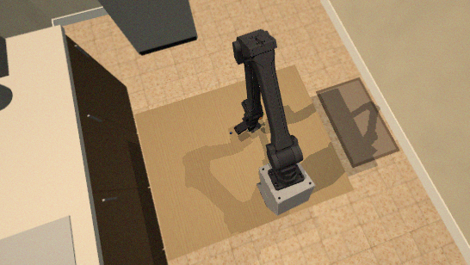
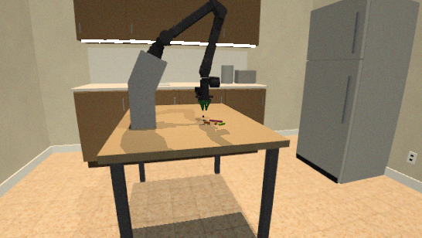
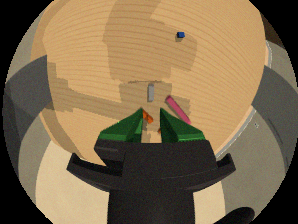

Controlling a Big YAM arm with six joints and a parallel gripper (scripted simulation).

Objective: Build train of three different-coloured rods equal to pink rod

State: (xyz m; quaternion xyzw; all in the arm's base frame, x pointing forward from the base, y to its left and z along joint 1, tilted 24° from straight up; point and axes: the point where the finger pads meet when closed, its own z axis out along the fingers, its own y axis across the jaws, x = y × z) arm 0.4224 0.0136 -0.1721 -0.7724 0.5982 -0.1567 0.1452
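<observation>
My gripper is now 70 mm above the grey rod. Round my hand: lime rod: 110 mm to the right, 90 mm ahead, 70 mm below; blue rod: 120 mm to the left, 70 mm below, 20 mm ahead; pink rod: 70 mm below, 70 mm ahead, 30 mm to the right.
</observation>
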